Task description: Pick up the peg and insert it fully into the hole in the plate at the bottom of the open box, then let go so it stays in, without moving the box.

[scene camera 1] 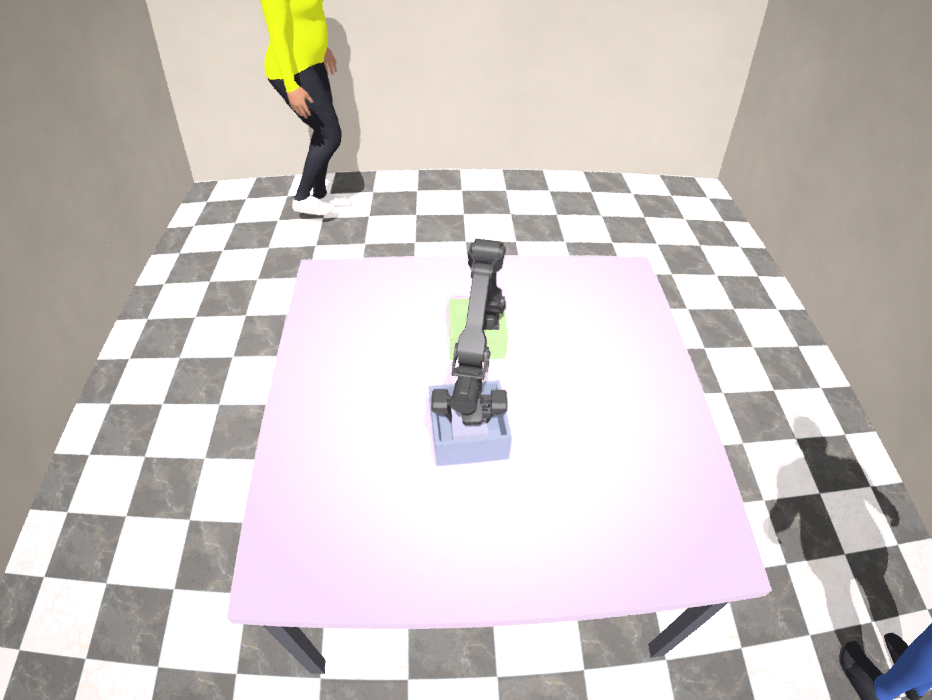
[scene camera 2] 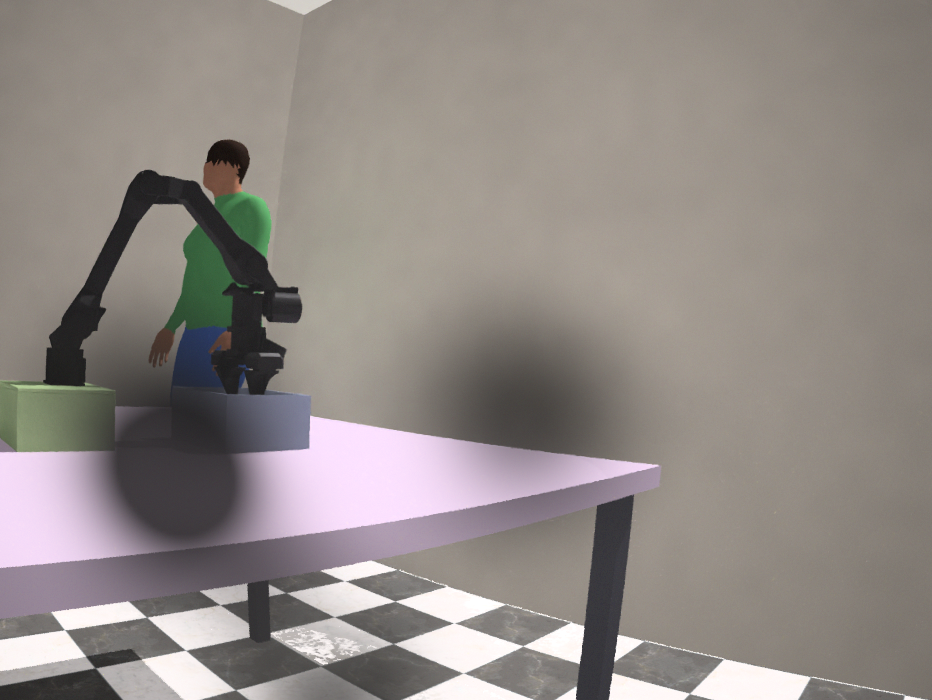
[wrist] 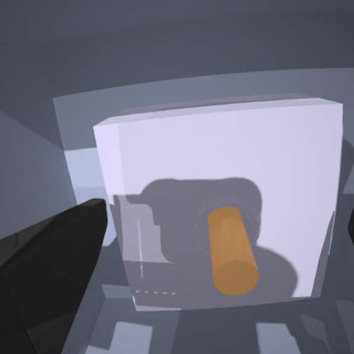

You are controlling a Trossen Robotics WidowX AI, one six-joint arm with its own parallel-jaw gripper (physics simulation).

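Seen in the pictures: arm's base, origin of its link: (scene camera 1: 488, 322) (scene camera 2: 63, 384).
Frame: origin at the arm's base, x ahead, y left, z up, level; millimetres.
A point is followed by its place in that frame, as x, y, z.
Observation:
The orange peg (wrist: 232, 255) stands up from the pale lilac plate (wrist: 225, 145) in the wrist view. Its lower end is inside the faint round outline of the hole; how deep it sits cannot be told. The plate lies at the bottom of the open blue-grey box (scene camera 1: 473, 452) {425, -42, -47} (scene camera 2: 268, 423) {341, -149, -48} (wrist: 200, 45). My gripper (scene camera 1: 470, 410) {343, -55, -27} (scene camera 2: 244, 391) {343, -55, -27} (wrist: 233, 215) is open, pointing down into the box, with its fingers wide apart on either side of the peg and not touching it. The peg does not show in the scene views.
The box walls surround my fingers closely. The green block (scene camera 1: 455, 331) {42, -96, 0} (scene camera 2: 67, 420) {-18, -115, -49} under the arm's base stands behind the box on the pink table (scene camera 1: 361, 512) {582, -316, -96} (scene camera 2: 421, 482) {402, -476, -97}. A person in yellow (scene camera 1: 297, 37) and a person in green (scene camera 2: 252, 226) stand away from the table.

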